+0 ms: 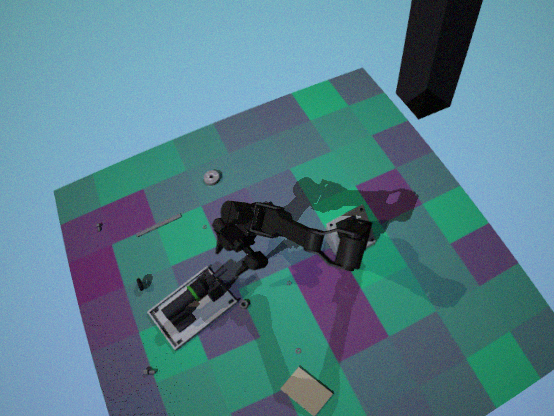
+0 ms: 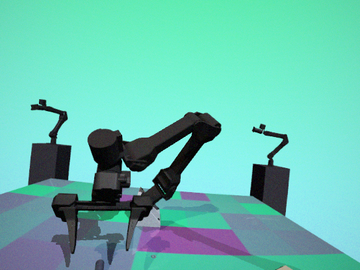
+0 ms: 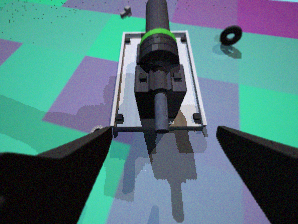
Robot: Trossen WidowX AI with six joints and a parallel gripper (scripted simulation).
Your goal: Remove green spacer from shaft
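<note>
Now: gripper tip 9 cm short of the shaft, 2 cm to the right of it and 2 cm above it. From my gripper tip the other things lie so: thin grey rod 28 cm to the right, 15 cm ahead, 9 cm below; grey washer 37 cm to the right, 9 cm below, 8 cm behind; green spacer 12 cm ahead, 3 cm to the left, 2 cm below.
</note>
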